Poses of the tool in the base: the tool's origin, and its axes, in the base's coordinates. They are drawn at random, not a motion.
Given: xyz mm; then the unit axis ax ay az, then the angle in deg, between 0 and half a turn.
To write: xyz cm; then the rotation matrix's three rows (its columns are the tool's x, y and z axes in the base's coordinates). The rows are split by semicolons. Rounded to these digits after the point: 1 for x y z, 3 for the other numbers.
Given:
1: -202 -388 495 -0.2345 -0.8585 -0.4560 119.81
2: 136 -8 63 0.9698 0.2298 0.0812 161.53
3: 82 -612 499 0.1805 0.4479 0.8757 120.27
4: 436 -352 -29 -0.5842 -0.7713 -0.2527 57.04
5: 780 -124 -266 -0.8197 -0.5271 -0.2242 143.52
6: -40 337 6 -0.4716 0.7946 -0.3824 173.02
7: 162 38 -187 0.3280 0.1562 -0.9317 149.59
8: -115 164 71 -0.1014 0.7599 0.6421 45.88
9: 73 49 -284 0.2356 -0.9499 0.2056 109.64
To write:
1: -20.2 -38.8 49.5; -0.415 0.697 -0.585; -0.094 0.606 0.790; 0.905 0.383 -0.186
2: 13.6 -0.8 6.3; 0.884 0.409 0.226; 0.460 -0.846 -0.271; 0.081 0.344 -0.936
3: 8.2 -61.2 49.9; -0.455 -0.635 0.625; 0.878 -0.202 0.434; -0.149 0.746 0.649
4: 43.6 -35.2 -2.9; 0.700 0.417 -0.580; -0.007 0.815 0.579; 0.714 -0.401 0.573
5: 78.0 -12.4 -26.6; 0.408 0.913 0.018; 0.646 -0.303 0.701; 0.645 -0.274 -0.713
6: -4.0 33.7 0.6; -0.549 -0.700 0.456; -0.793 0.265 -0.548; 0.263 -0.663 -0.701
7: 16.2 3.8 -18.7; -0.662 0.567 -0.490; -0.376 -0.817 -0.437; -0.648 -0.105 0.754
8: -11.5 16.4 7.1; 0.699 -0.484 0.526; 0.438 0.872 0.221; -0.565 0.075 0.821
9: 7.3 4.9 -28.4; -0.262 -0.493 -0.830; -0.105 0.869 -0.483; 0.959 -0.039 -0.280
